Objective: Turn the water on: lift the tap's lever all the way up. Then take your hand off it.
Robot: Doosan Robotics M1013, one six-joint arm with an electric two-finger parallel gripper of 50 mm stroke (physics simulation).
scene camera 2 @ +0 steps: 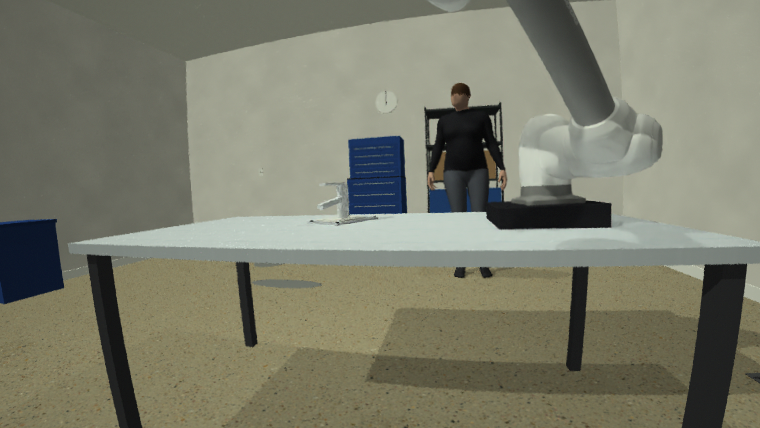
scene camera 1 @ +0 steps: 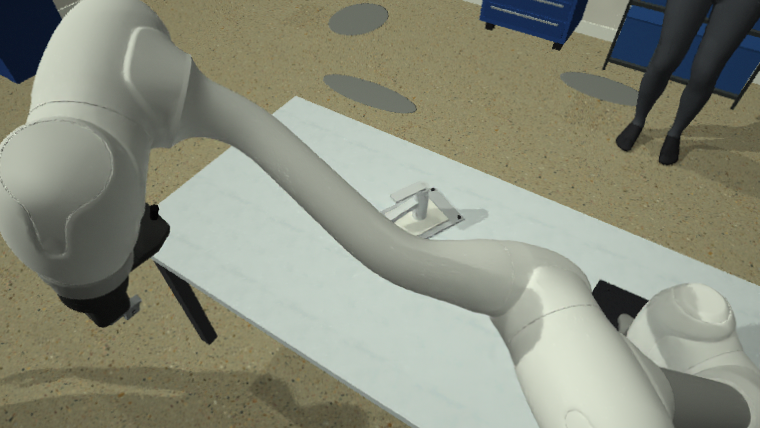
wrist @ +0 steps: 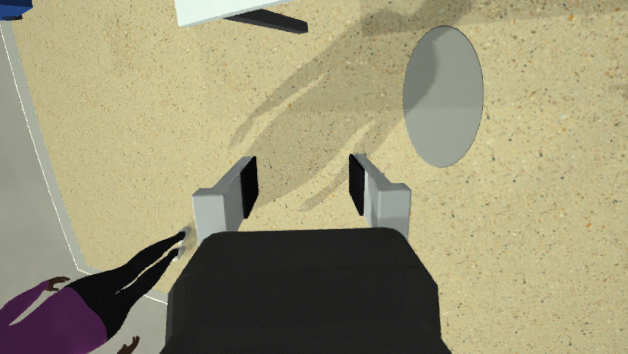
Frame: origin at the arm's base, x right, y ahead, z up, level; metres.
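Seen in the pictures: gripper, fingertip midpoint: (wrist: 303,174); arm's base, link origin: (scene camera 2: 546,202) (scene camera 1: 650,357).
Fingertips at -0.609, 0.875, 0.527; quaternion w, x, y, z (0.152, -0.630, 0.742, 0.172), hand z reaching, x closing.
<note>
Offsets run from my fingertips to a thing's top centre, as dx, dy, dz. "spot": to the spot under its first point. Level surfaces: height alone.
The white tap {spot: +0.799, -0.168, -0.509} (scene camera 1: 421,206) (scene camera 2: 343,203) stands upright on a framed base plate {+0.820, -0.156, -0.580} (scene camera 1: 448,206) (scene camera 2: 362,218) on the table. Its flat lever {+0.774, -0.129, -0.435} (scene camera 1: 408,191) (scene camera 2: 330,184) lies on top, looking about level in scene camera 2, above the slanting spout {+0.760, -0.120, -0.492} (scene camera 2: 329,203). In scene camera 1 the arm hides part of the base plate. My gripper (scene camera 1: 131,307) (wrist: 303,174) is open and empty. It is beyond the table's left end in scene camera 1, well away from the tap, and points down at the floor. The tap does not show in the wrist view.
The white table {dz -0.592} (scene camera 1: 319,313) (scene camera 2: 212,233) (wrist: 220,11) carries the black robot base block (scene camera 2: 553,215). My arm (scene camera 1: 319,186) spans over the table, passing in front of the tap. A person in black (scene camera 2: 462,138) stands behind the table. A person in purple (wrist: 65,315) shows at the wrist view's lower left.
</note>
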